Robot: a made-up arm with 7 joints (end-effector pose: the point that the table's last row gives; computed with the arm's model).
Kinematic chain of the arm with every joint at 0, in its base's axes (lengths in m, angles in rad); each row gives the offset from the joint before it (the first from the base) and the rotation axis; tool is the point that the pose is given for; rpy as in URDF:
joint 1: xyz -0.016 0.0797 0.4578 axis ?
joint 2: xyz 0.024 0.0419 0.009 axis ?
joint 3: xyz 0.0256 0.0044 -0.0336 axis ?
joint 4: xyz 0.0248 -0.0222 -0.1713 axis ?
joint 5: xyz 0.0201 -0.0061 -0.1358 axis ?
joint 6: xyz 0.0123 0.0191 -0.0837 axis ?
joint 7: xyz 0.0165 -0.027 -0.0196 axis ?
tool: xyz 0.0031 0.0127 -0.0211 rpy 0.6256 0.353 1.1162
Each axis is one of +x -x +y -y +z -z.
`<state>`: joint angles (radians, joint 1 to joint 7).
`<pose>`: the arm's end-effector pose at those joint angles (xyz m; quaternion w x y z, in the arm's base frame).
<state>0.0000 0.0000 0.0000 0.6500 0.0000 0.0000 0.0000</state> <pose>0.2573 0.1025 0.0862 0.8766 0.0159 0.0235 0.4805</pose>
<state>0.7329 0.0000 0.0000 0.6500 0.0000 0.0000 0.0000</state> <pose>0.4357 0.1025 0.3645 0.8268 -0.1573 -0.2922 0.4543</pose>
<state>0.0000 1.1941 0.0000 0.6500 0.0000 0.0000 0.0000</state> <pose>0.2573 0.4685 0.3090 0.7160 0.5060 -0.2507 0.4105</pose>
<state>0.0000 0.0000 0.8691 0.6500 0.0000 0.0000 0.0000</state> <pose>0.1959 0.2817 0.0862 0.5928 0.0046 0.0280 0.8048</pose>
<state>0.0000 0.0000 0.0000 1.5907 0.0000 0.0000 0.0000</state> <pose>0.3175 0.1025 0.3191 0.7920 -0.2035 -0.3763 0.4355</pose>
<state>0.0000 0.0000 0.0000 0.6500 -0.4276 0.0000 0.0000</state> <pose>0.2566 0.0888 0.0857 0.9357 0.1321 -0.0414 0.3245</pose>
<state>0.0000 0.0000 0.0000 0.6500 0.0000 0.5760 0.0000</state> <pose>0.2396 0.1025 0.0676 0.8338 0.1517 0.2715 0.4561</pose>
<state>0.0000 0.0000 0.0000 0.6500 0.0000 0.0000 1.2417</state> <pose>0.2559 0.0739 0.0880 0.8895 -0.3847 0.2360 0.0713</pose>
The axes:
joint 1: -y
joint 2: +x
joint 3: +z
joint 4: -y
joint 5: +z
joint 6: +y
joint 7: -x

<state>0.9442 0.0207 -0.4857 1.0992 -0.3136 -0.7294 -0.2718</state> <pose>0.3366 -0.0235 0.5338 0.5000 -0.3326 -0.7974 0.0594</pose>
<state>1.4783 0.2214 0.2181 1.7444 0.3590 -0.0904 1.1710</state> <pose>0.0962 0.1693 0.7675 0.3736 -0.2526 -0.8426 -0.2943</pose>
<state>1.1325 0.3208 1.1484 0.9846 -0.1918 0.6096 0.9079</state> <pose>0.2837 0.4366 0.5345 0.6178 -0.5347 -0.3287 0.4738</pose>
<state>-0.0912 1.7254 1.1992 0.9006 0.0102 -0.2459 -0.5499</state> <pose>0.1642 0.3925 0.7318 0.0477 0.3121 -0.8350 0.4507</pose>
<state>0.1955 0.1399 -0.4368 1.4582 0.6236 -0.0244 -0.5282</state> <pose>0.3193 0.0384 0.3210 0.7426 -0.2906 -0.2246 0.5600</pose>
